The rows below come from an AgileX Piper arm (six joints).
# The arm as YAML. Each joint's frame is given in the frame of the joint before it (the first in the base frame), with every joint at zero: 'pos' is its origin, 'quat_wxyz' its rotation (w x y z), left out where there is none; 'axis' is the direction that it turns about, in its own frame. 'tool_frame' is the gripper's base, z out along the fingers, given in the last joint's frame.
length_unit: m
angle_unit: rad
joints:
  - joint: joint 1
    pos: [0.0, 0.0, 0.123]
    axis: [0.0, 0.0, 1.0]
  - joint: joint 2
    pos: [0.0, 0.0, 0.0]
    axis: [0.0, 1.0, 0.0]
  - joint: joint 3
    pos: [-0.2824, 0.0, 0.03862]
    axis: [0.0, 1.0, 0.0]
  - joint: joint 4
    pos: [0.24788, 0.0, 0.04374]
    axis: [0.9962, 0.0, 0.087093]
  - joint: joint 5
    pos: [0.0, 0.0, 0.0]
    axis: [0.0, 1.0, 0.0]
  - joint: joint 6
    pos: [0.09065, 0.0, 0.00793]
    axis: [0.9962, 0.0, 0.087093]
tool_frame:
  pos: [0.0, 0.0, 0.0]
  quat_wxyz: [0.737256, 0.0, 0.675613, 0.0]
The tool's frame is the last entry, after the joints.
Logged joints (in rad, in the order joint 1, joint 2, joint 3, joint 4, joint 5, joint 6), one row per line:
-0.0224 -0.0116 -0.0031 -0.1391 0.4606 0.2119
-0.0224 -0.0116 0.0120 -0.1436 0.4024 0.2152
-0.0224 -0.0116 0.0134 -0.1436 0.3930 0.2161
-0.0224 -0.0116 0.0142 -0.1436 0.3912 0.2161
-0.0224 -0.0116 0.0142 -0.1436 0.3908 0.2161
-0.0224 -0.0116 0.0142 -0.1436 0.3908 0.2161
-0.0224 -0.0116 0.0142 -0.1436 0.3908 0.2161
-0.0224 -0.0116 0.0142 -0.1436 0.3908 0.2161
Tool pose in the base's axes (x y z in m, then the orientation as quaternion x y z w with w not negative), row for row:
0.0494 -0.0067 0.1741 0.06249 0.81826 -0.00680 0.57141
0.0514 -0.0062 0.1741 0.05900 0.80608 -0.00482 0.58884
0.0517 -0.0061 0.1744 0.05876 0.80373 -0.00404 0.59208
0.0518 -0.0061 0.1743 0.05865 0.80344 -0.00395 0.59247
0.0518 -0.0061 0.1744 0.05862 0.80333 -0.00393 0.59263
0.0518 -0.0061 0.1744 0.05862 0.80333 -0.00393 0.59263
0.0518 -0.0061 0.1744 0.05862 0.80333 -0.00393 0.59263
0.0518 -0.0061 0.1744 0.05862 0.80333 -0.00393 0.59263
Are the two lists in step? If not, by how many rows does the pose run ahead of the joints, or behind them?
They are in step.
